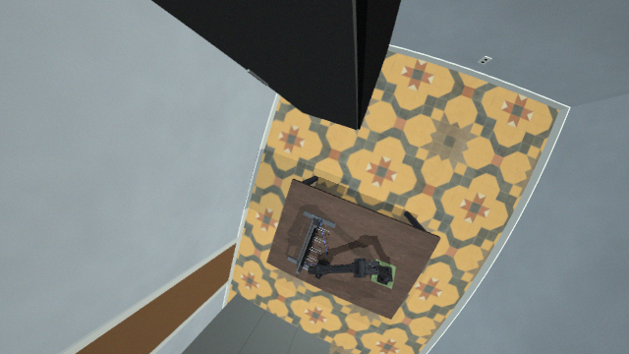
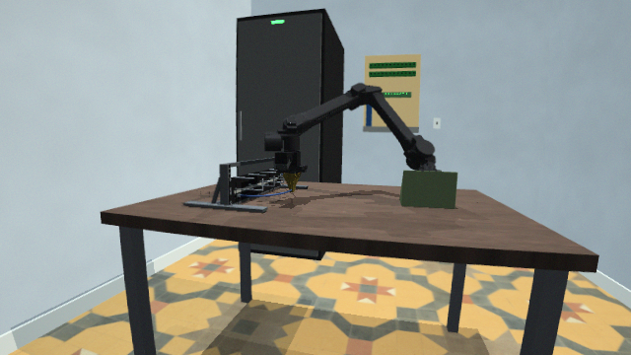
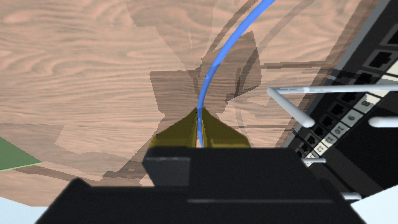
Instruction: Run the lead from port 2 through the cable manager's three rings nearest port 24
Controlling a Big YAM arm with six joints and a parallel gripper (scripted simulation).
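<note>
My hand is 17 cm short of the rack, 7 cm to the left of it and 3 cm below it.
</note>
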